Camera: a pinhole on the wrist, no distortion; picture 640 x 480 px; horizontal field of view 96.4 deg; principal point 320.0 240.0 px. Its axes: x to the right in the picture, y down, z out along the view. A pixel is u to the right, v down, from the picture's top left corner.
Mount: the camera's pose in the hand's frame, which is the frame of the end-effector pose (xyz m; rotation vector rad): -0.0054 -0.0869 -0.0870 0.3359 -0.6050 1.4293
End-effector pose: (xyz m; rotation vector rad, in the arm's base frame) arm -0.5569 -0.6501 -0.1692 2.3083 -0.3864 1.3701
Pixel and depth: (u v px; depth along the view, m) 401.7 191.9 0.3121
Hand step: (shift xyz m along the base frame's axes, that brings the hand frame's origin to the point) 0.2519 0.0607 -0.1453
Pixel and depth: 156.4 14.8 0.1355
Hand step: 0.1344 0.2112 0.0142
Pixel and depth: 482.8 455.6 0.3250
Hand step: 0.0838 -0.0409 -0.3886
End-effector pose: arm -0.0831 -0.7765 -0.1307 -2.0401 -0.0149 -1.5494
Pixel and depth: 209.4 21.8 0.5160
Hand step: 0.1277 0.5230 0.4570
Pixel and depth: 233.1 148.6 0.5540
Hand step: 0.0835 0.5748 0.2456
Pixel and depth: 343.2 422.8 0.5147
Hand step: 0.0304 0.5222 -0.2984
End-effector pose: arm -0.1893 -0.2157 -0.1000 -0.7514 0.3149 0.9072
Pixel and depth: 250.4 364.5 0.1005
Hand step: 0.0877 -0.1197 0.0898
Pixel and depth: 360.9 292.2 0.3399
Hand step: 0.0960 -0.0198 0.3199
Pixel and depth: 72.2 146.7 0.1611
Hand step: 0.2483 -0.1296 0.1072
